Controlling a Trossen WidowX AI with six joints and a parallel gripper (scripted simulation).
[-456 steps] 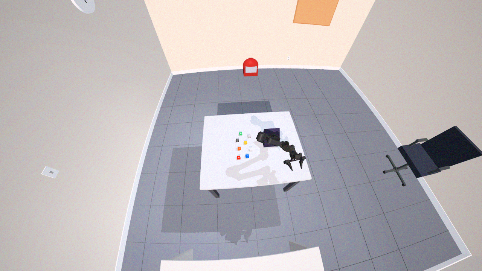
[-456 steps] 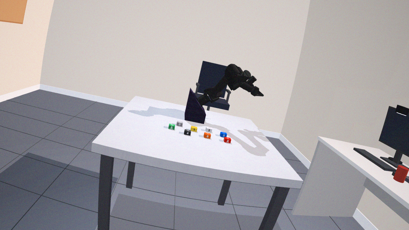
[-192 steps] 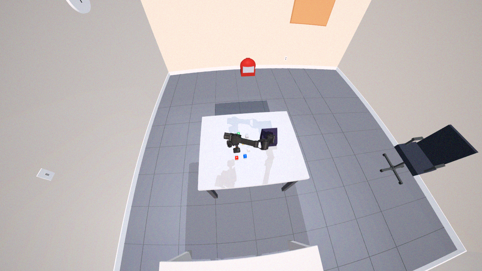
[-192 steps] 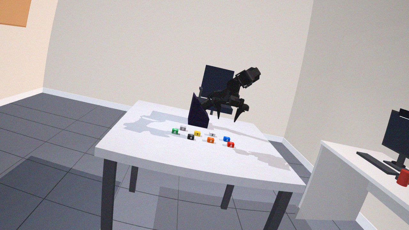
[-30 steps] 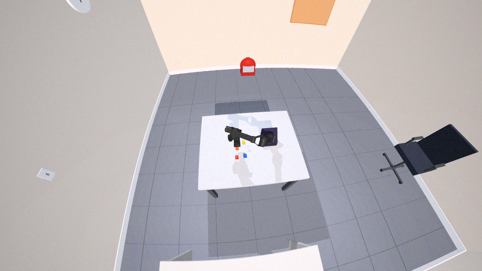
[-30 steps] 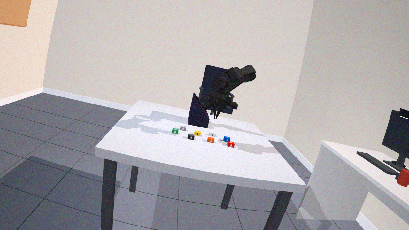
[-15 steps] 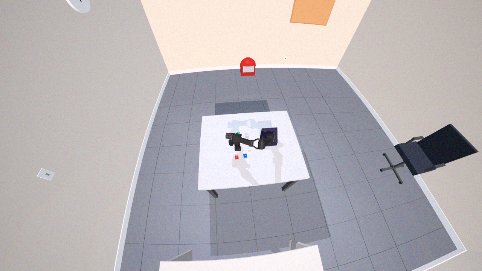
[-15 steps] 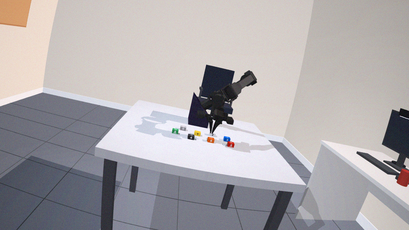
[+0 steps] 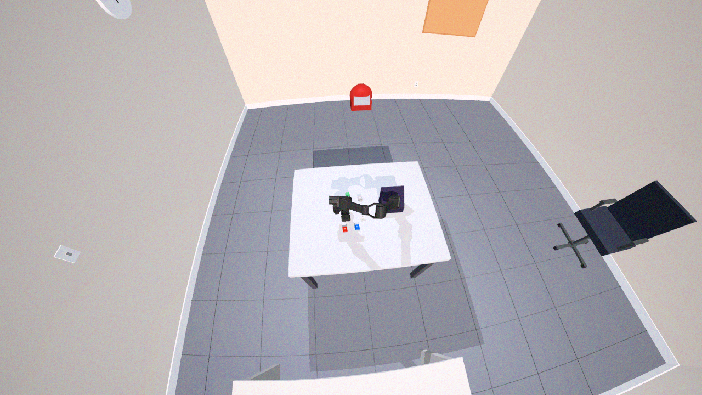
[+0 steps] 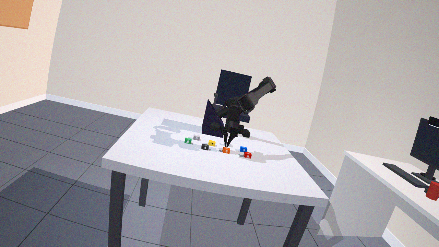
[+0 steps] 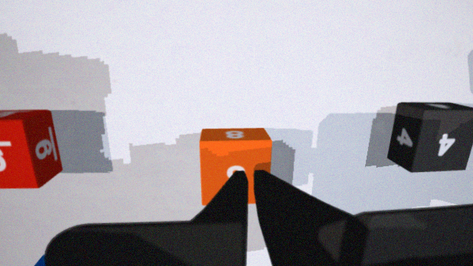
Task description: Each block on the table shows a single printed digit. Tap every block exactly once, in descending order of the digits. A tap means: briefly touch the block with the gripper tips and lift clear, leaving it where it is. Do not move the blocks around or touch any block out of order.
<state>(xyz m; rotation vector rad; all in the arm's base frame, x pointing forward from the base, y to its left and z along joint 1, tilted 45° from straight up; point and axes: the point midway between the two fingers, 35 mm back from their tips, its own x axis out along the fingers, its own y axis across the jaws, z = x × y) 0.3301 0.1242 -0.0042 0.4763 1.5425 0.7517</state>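
Now: the orange block 8 1 cm to the left of my gripper tip and 2 cm below it. Round my gripper tip: black block 4: 3 cm ahead, 10 cm to the right, 2 cm below; then yellow block marked 1: 7 cm behind, 7 cm to the right, 2 cm below; then red block: 11 cm to the left, 2 cm below.
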